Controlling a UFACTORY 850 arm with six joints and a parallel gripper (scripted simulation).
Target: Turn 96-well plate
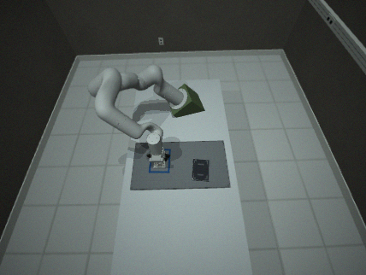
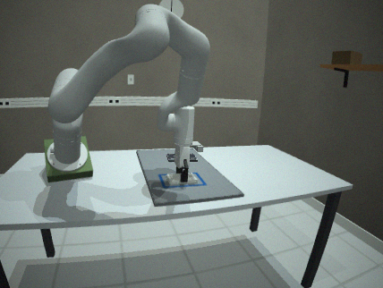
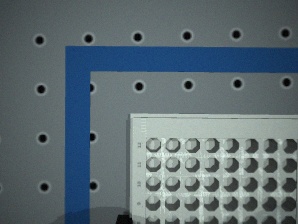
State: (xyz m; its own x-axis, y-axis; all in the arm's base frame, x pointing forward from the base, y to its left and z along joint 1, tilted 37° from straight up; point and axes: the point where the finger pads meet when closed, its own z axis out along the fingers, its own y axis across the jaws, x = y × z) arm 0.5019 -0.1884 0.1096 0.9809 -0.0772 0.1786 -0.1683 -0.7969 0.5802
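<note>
Now: the white 96-well plate 1 cm below my hand. The rest, counted from my hand: dark plate nest N1 (12 cm ahead, 29 cm to the left, 1 cm below).
</note>
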